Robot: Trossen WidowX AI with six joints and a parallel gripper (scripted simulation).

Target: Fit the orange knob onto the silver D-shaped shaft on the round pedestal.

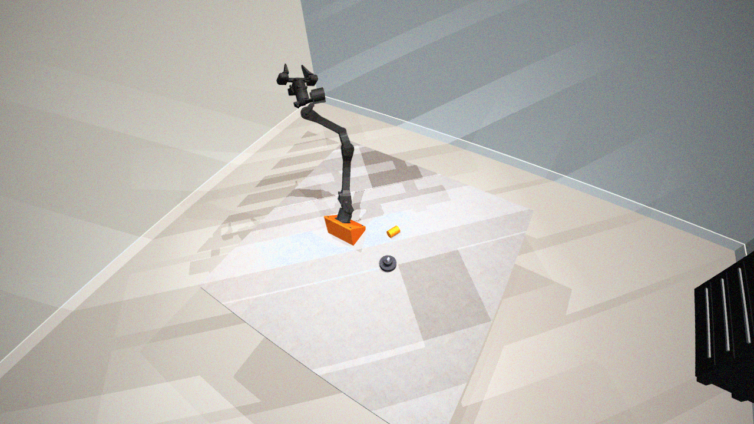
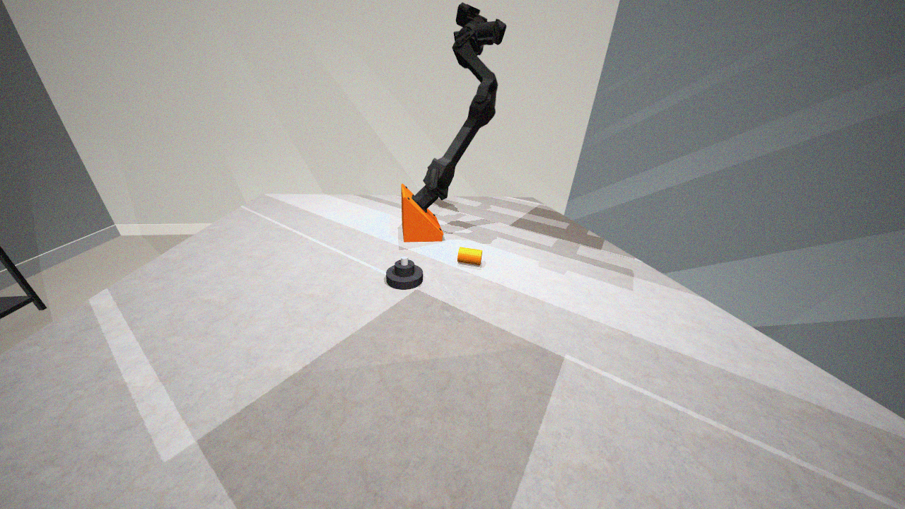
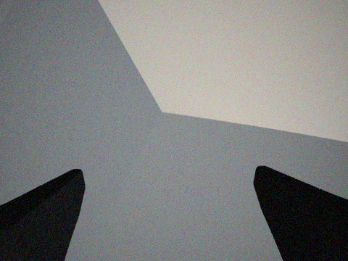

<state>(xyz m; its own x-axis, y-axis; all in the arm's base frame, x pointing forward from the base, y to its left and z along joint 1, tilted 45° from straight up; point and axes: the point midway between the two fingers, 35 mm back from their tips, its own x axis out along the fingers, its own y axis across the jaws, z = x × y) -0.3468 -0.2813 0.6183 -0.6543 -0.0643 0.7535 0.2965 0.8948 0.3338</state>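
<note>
Right now the orange knob is 660 mm ahead of my gripper tip, 120 mm to the right of it and 690 mm below it. Round my gripper tip: round dark pedestal 750 mm ahead, 280 mm to the right, 680 mm below.
</note>
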